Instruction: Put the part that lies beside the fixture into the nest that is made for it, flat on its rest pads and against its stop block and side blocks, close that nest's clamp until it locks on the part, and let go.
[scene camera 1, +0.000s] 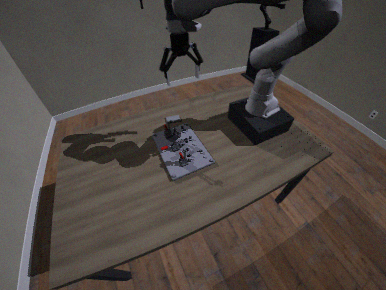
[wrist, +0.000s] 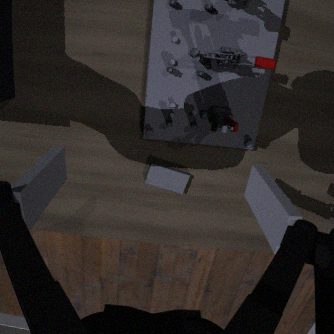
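A grey block-shaped part (scene camera 1: 172, 119) (wrist: 168, 179) lies on the table beside the short edge of the fixture plate (scene camera 1: 192, 168) (wrist: 162, 90). The plate carries small posts and blocks and several clamps with red handles. The middle clamp's red handle (scene camera 1: 164, 148) (wrist: 265, 62) points out over the plate's long edge. Another clamp's red tip (wrist: 233, 126) is in shadow near the part; its exact setting is too dark to tell. My gripper (scene camera 1: 183, 80) (wrist: 157, 171) is wide open and empty, high above the table, with the part between and far below its fingertips in the wrist view.
The wooden table (scene camera 1: 115, 210) (wrist: 110, 220) bears the fixture. The robot's dark base block (scene camera 1: 260, 122) stands on the table to the right in the scene view. Arm shadows fall across the table and part of the plate.
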